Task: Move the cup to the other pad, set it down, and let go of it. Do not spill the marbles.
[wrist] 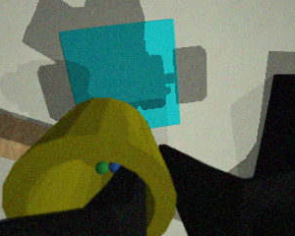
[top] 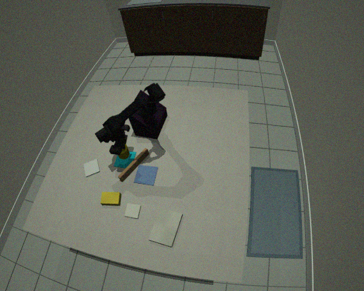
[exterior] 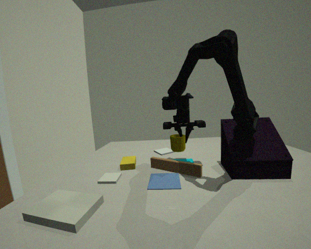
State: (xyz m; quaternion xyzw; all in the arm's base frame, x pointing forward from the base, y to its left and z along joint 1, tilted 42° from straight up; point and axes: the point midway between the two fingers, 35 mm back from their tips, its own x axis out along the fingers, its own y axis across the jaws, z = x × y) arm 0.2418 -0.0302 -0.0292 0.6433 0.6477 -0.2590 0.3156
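Right now the cyan pad is 12 cm below my gripper tip, 3 cm to the right of it and 1 cm ahead of it. Round my gripper tip: green marble: 3 cm ahead, 2 cm to the left, 2 cm below; then blue marble: 2 cm to the left, 2 cm below, 2 cm ahead; then yellow cup: 2 cm ahead.
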